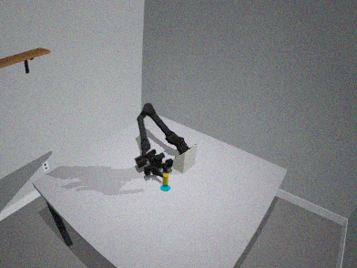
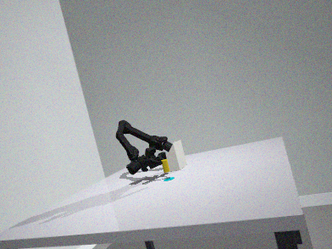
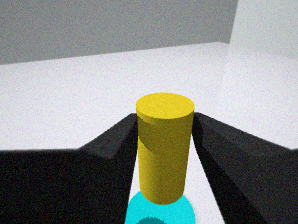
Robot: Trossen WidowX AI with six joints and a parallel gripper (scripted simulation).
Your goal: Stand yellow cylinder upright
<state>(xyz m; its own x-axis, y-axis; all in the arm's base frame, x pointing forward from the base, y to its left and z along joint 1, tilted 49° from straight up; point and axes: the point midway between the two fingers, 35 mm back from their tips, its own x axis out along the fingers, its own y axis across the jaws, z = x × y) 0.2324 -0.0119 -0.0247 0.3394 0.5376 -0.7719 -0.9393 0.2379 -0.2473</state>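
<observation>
My gripper tip is 10 cm above the cyan circle. From my gripper tip the other things lie so: yellow cylinder: 2 cm below.
</observation>
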